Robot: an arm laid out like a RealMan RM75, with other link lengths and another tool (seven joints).
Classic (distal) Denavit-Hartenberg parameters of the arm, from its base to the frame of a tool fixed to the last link. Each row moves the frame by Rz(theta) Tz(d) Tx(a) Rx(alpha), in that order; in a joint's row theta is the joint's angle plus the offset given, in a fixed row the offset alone. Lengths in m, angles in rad.
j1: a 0, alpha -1.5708, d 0.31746, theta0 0
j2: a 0, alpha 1.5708, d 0, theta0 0
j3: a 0, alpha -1.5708, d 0.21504, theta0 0
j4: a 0, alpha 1.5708, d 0, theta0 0
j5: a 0, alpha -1.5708, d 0.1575, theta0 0
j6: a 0, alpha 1.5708, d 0, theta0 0
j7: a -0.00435, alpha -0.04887, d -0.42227, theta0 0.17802
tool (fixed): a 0, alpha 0, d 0.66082, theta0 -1.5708
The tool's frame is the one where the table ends.
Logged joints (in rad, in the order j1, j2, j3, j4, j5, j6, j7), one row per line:
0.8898 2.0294 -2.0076 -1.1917 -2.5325 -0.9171 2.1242
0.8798 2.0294 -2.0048 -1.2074 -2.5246 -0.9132 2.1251
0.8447 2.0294 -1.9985 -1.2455 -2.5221 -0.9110 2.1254
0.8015 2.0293 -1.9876 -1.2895 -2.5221 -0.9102 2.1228
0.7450 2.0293 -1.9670 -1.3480 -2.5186 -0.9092 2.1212
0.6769 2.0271 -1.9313 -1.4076 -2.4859 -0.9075 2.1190
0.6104 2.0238 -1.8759 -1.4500 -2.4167 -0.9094 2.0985
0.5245 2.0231 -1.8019 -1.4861 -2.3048 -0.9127 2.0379
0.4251 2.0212 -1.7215 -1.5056 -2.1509 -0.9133 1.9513
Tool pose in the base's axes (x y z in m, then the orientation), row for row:
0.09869 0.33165 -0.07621 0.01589 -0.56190 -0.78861 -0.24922
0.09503 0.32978 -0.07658 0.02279 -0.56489 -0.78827 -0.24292
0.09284 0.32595 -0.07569 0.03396 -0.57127 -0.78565 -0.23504
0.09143 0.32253 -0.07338 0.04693 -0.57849 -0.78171 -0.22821
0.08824 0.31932 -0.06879 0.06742 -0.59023 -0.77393 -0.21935
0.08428 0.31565 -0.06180 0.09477 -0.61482 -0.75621 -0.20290
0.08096 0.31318 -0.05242 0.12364 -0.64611 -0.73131 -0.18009
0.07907 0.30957 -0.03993 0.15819 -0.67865 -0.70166 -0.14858
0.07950 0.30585 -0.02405 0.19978 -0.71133 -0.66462 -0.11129
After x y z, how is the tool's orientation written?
As a quaternion, w x y z.
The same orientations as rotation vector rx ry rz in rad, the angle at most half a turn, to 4 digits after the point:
-1.7476 -2.4527 -0.7751
-1.7494 -2.4411 -0.7523
-1.7569 -2.4162 -0.7229
-1.7650 -2.3850 -0.6963
-1.7787 -2.3322 -0.6610
-1.8230 -2.2422 -0.6016
-1.8841 -2.1325 -0.5252
-1.9409 -2.0067 -0.4249
-1.9886 -1.8581 -0.3111

